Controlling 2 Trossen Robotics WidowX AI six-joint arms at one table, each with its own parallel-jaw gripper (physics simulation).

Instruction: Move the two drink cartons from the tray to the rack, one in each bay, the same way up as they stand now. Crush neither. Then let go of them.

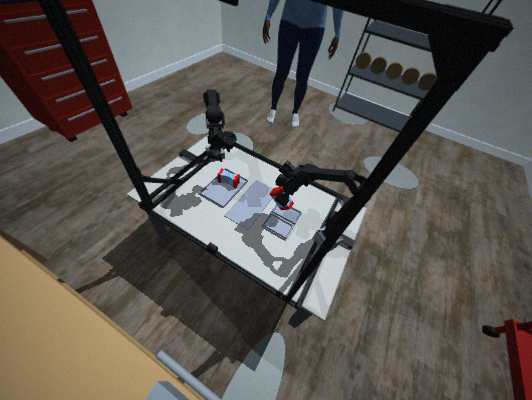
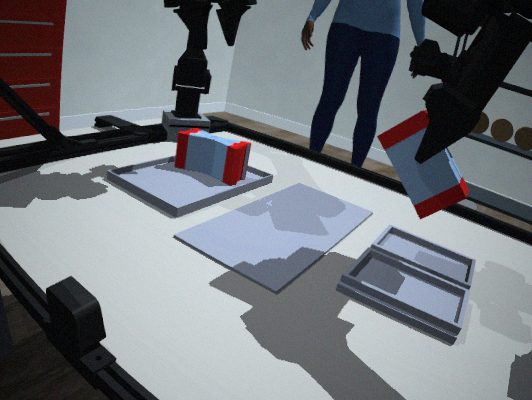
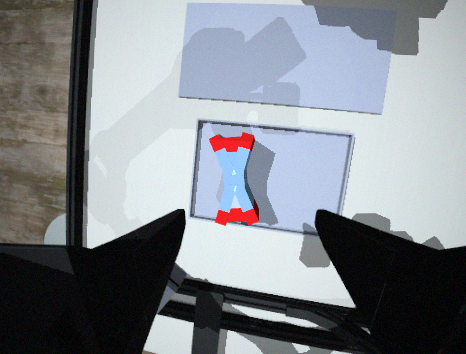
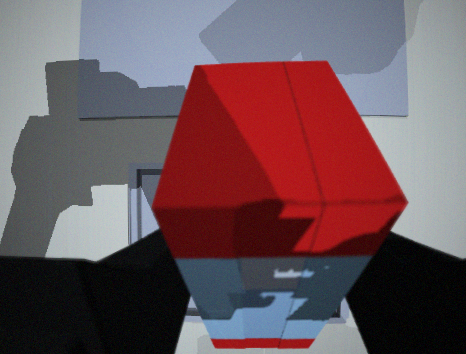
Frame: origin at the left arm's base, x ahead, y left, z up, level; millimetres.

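Where they show: left gripper, between the fingertips: [image 1: 225, 156] [image 2: 217, 47] [image 3: 250, 216]; right gripper, between the fingertips: [image 2: 420, 158] [image 4: 262, 218]; left arm's base, origin of its link: [image 2: 185, 115].
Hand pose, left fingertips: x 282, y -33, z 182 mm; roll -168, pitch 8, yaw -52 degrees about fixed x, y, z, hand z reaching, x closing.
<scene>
Each offset is from my left fingertips to the top centre of the thing.
A light-blue carton with red ends @[25 mm left, 17 mm back, 164 mm down] [image 1: 229, 177] [image 2: 205, 152] [image 3: 234, 175] rests on the tray @[13 mm right, 10 mm ahead, 222 mm down] [image 1: 215, 192] [image 2: 150, 187] [image 3: 310, 170], red ends to either side and its middle narrowed. My left gripper [image 2: 214, 44] [image 3: 250, 216] is open, high above the tray. My right gripper [image 1: 283, 195] [image 2: 431, 155] [image 4: 262, 218] is shut on the second carton @[195 mm left, 315 mm ahead, 18 mm down] [image 1: 276, 191] [image 2: 407, 162] [image 4: 280, 150], which hangs tilted in the air, one red end lower. Below it is the two-bay rack @[206 mm left, 357 mm ahead, 218 mm down] [image 1: 286, 231] [image 2: 400, 315] [image 4: 133, 200]; both bays are empty.
A thin flat plate [image 1: 250, 202] [image 2: 240, 235] [image 3: 340, 75] [image 4: 125, 40] lies between the tray and the rack. Black frame bars run along the table's edges, with a block [image 2: 75, 315] on the near bar. A person [image 1: 300, 45] [image 2: 345, 70] stands behind the table.
</scene>
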